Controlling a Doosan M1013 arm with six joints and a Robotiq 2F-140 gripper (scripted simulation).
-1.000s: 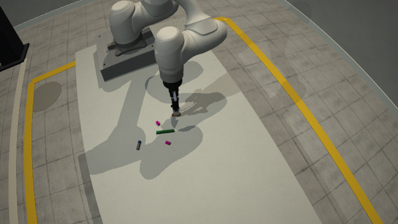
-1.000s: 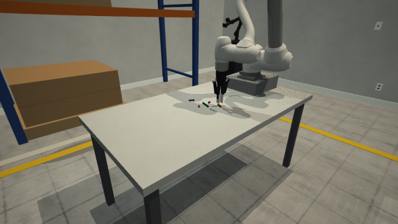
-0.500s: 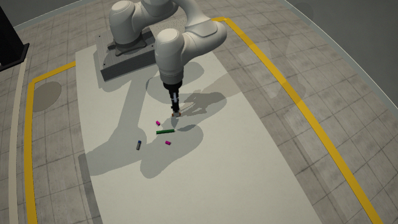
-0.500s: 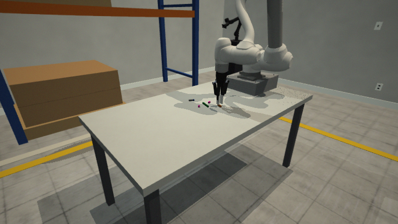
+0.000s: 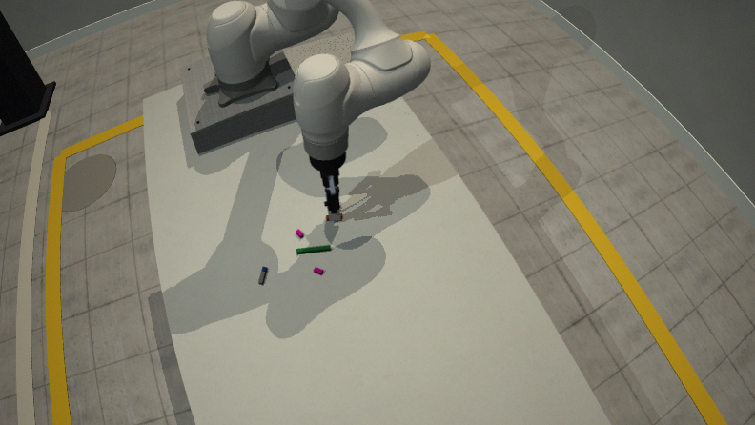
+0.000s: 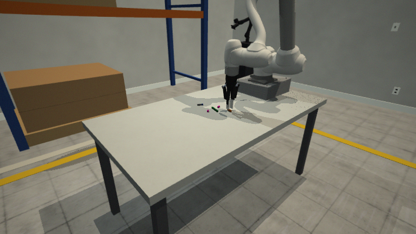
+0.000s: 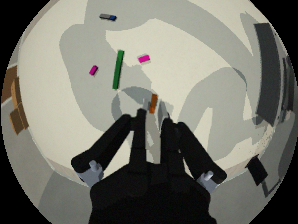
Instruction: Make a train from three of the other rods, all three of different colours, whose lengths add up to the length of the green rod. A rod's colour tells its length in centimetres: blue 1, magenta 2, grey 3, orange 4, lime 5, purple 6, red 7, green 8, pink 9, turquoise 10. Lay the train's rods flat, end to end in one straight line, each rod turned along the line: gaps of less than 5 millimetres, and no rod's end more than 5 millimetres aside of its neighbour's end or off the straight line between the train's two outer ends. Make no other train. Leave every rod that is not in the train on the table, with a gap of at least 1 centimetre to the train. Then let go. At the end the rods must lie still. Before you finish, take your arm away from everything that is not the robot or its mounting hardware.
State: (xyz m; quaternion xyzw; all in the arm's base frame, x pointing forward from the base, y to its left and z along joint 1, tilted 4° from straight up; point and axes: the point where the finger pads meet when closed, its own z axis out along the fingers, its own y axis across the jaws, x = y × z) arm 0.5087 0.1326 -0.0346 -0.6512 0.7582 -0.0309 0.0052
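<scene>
Right now the orange rod is 5 cm below my hand. From my hand the other things lie so: grey rod: 21 cm to the right, 10 cm ahead, 5 cm below; then green rod: 7 cm to the right, 7 cm ahead, 5 cm below; then small blue rod: 20 cm to the right, 9 cm ahead, 5 cm below.
</scene>
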